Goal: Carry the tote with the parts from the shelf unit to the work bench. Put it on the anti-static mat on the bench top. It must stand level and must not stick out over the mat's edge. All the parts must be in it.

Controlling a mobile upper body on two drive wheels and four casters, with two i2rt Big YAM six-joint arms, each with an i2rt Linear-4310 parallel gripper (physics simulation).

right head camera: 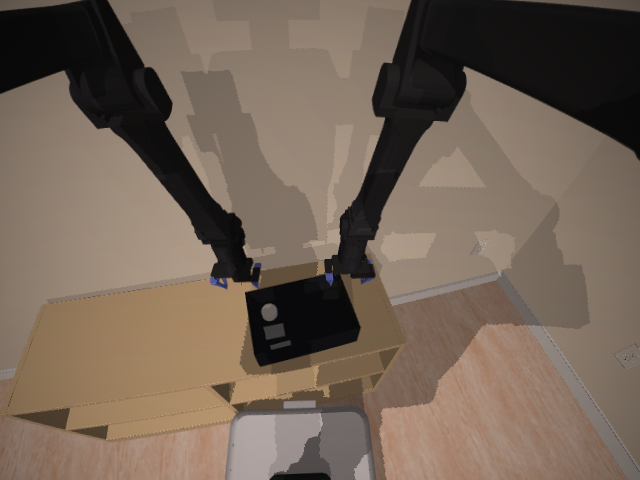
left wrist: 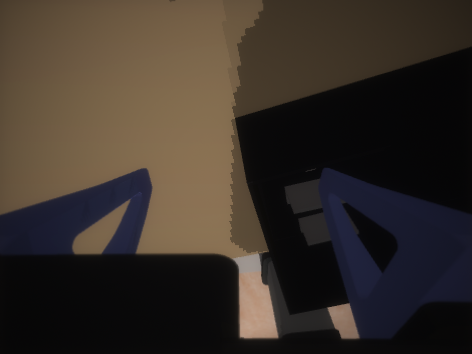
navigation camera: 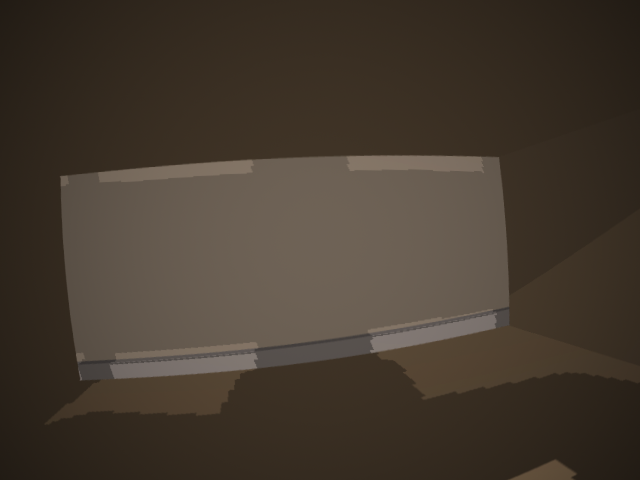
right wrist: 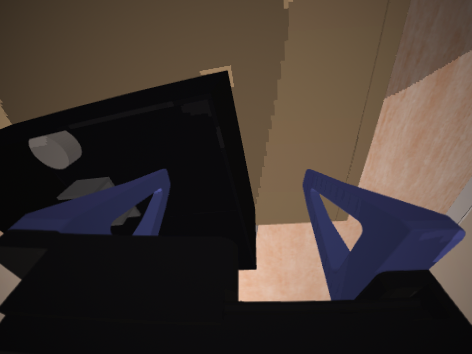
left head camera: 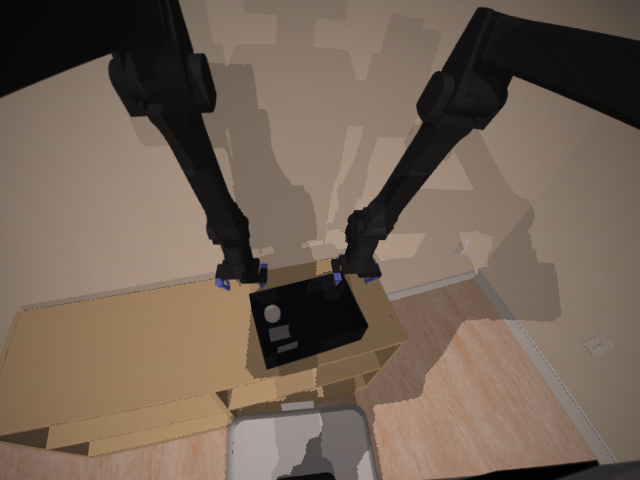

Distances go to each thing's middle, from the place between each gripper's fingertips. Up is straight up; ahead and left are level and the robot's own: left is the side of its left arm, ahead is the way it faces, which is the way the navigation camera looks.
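As for the white cylinder (right wrist: 58, 150), my left gripper is 4 cm past it and 7 cm to the left of it, at 10 cm above it. The black tote (right head camera: 316, 316) is 8 cm behind my left hand, 18 cm to the right of it and 6 cm below it.
My right hand, for its part, is 14 cm to the right of the black tote, 8 cm past it and 6 cm above it. Counted from that right hand, the white cylinder is 24 cm to the left, 9 cm below and 4 cm behind.
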